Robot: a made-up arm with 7 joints.
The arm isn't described. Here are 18 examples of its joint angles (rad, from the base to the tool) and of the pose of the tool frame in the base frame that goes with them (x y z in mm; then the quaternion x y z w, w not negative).
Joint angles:
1: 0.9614 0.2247 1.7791 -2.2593 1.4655 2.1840 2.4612
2: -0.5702 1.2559 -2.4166 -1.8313 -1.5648 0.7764 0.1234
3: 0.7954 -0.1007 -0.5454 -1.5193 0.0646 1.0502 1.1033
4: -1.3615 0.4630 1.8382 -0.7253 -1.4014 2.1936 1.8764
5: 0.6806 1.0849 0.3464 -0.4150 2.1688 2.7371 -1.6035
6: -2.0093 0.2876 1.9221 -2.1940 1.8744 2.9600 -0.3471
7: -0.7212 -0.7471 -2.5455 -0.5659 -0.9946 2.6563 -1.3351
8: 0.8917 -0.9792 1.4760 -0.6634 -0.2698 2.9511 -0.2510
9: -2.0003 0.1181 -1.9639 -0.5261 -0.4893 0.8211 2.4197
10: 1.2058 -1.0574 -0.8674 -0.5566 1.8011 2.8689 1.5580
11: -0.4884 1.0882 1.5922 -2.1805 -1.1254 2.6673 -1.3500
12: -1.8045 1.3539 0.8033 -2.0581 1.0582 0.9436 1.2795
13: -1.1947 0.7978 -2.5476 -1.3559 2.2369 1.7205 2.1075
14: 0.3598 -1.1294 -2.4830 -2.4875 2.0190 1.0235 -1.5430
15: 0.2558 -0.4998 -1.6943 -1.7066 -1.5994 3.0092 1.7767
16: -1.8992 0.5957 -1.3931 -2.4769 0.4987 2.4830 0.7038
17: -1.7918 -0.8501 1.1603 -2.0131 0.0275 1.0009 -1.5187
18: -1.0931 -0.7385 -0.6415 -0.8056 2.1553 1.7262 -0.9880
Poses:
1: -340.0 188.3 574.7 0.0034 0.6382 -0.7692 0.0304
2: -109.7 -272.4 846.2 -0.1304 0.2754 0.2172 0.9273
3: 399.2 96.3 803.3 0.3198 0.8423 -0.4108 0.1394
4: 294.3 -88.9 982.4 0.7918 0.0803 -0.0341 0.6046
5: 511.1 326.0 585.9 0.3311 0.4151 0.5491 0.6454
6: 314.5 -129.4 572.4 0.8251 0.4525 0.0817 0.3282
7: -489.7 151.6 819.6 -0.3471 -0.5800 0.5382 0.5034
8: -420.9 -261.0 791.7 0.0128 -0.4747 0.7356 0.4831
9: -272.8 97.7 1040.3 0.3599 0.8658 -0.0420 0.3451
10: 5.7 -526.4 818.1 -0.2047 -0.0943 -0.8742 0.4300
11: 186.4 278.9 576.3 -0.6961 -0.0458 0.4444 0.5620
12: 242.7 -278.9 264.3 -0.2358 -0.4971 -0.4676 0.6919
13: -179.7 -131.4 1045.2 0.6492 -0.6583 0.2442 0.2925
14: 26.5 -293.1 218.8 0.5758 -0.4887 0.2081 0.6215
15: 33.2 -444.4 612.7 0.6345 0.0224 -0.5537 0.5388
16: -364.8 24.7 445.0 -0.6408 0.5007 0.2713 0.5148
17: 336.7 -163.9 636.9 -0.1880 0.9818 0.0008 0.0257
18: -299.1 41.4 1048.0 -0.2220 -0.1100 -0.0509 0.9675
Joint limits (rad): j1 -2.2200..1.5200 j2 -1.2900..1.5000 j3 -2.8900..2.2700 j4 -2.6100..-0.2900 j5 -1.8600..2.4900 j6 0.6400..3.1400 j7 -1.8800..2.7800
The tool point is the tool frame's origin. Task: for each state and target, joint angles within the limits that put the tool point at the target. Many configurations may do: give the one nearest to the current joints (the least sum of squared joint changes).
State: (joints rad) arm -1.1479 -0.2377 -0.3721 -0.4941 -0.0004 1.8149 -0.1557
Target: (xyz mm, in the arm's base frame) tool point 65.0 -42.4 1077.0
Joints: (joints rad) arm -1.0642 -0.4935 0.1739 -0.9186 -0.0664 1.7991 -0.0051
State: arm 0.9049 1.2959 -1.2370 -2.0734 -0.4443 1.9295 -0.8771
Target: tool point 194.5 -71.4 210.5
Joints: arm 1.0760 1.2035 -0.6056 -2.5260 -0.5015 1.9482 -0.8378
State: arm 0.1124 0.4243 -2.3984 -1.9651 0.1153 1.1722 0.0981
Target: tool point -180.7 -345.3 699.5
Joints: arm 0.0991 0.4475 -2.4414 -2.0197 0.1079 1.1610 0.0998
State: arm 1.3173 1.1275 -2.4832 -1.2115 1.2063 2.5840 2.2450
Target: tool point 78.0 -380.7 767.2
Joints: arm 1.0959 0.4115 -2.5764 -2.1453 1.2709 2.5530 2.2270
